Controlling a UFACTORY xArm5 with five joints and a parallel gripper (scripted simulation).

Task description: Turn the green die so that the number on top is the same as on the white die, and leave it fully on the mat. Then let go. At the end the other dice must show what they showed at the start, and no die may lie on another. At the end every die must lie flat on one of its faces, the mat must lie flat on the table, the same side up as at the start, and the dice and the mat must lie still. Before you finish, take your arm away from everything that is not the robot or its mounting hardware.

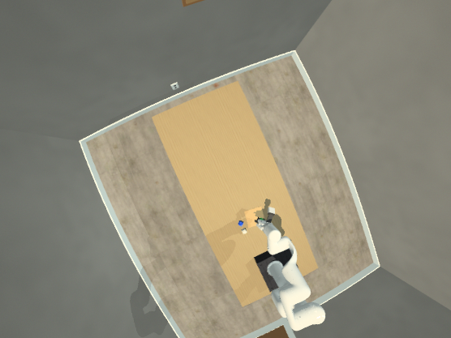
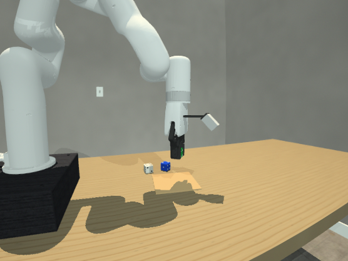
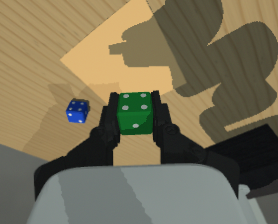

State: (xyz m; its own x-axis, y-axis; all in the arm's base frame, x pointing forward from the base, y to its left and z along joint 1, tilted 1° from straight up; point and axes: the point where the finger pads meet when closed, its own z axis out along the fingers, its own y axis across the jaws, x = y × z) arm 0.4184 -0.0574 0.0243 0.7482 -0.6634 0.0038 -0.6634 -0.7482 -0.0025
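The tan mat is 110 mm below my hand and 20 mm to the left of it. Round my hand: blue die (140 mm to the left, 100 mm below, 10 mm ahead); green die (10 mm below); white die (140 mm to the left, 100 mm below, 60 mm behind).
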